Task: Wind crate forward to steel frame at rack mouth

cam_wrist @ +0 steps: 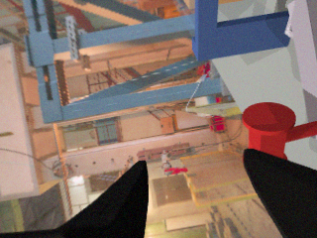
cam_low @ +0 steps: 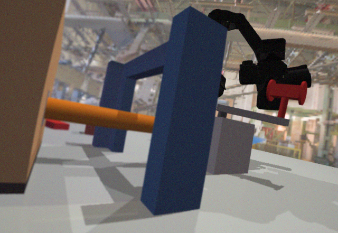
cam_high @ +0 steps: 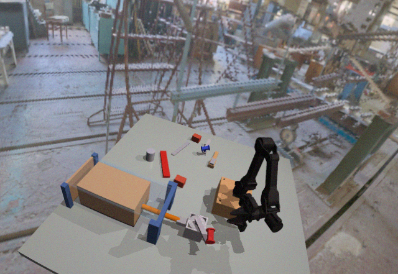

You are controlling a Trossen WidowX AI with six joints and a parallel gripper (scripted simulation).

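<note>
Now: the winch handle with red knob 70 mm ahead of my gripper tip, 30 mm to the left of it and 120 mm below it. From my gripper tip the other things lie so: grey winch: 100 mm ahead, 20 mm to the right, 200 mm below; blue steel frame: 270 mm ahead, 10 mm to the right, 120 mm below; red bar: 430 mm ahead, 390 mm to the right, 220 mm below.
</note>
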